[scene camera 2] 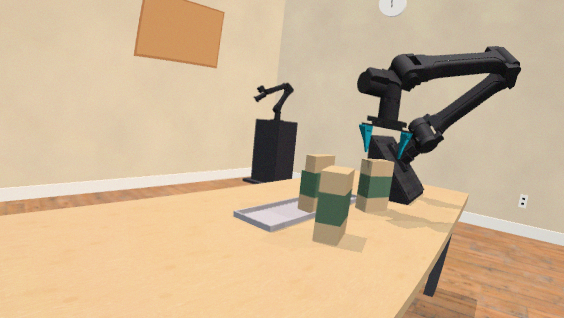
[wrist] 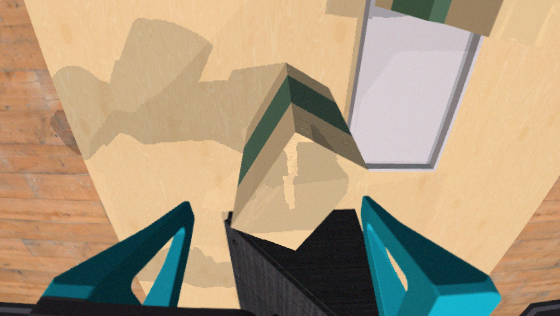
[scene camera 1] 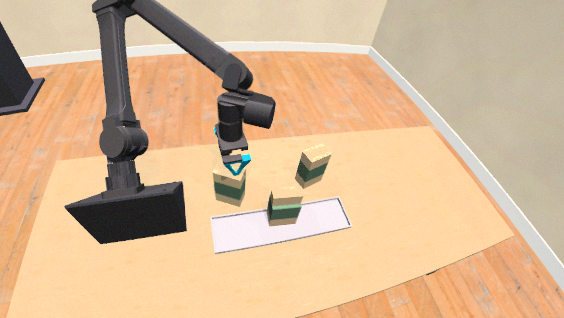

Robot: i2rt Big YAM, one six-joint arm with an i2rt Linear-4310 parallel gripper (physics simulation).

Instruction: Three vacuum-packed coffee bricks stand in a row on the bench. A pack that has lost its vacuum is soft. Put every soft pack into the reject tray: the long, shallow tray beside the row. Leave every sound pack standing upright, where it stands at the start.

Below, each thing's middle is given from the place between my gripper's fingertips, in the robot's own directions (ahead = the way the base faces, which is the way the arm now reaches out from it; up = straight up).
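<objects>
I can see the shallow reject tray [scene camera 1: 244,230], and counting from my hand, the tray is 14 cm to the right of it, 12 cm ahead of it and 17 cm below it.
</objects>
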